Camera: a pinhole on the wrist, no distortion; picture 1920 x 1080 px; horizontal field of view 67.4 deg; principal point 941.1 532.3 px. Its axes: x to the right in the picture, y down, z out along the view. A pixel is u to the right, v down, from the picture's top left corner.
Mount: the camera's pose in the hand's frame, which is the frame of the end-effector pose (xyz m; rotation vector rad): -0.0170 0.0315 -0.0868 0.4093 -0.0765 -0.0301
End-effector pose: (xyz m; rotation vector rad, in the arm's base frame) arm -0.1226 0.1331 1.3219 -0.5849 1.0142 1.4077
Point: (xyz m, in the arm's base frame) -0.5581 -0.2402 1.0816
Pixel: behind the camera
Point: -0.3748 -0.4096 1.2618
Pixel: behind the camera
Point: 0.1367 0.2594 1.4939
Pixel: 718.6 264.4
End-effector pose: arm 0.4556 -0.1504 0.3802 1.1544 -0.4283 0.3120
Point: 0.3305 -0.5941 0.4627
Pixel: 885.1 930.8
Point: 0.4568 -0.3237 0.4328
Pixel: 1274.3 841.9
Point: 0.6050 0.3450 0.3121
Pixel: behind the camera
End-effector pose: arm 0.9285 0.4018 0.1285 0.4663 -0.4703 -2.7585
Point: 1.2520 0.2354 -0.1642
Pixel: behind the camera
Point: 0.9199 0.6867 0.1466
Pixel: outside the picture
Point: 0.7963 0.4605 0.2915
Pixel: 1420.1 869.0
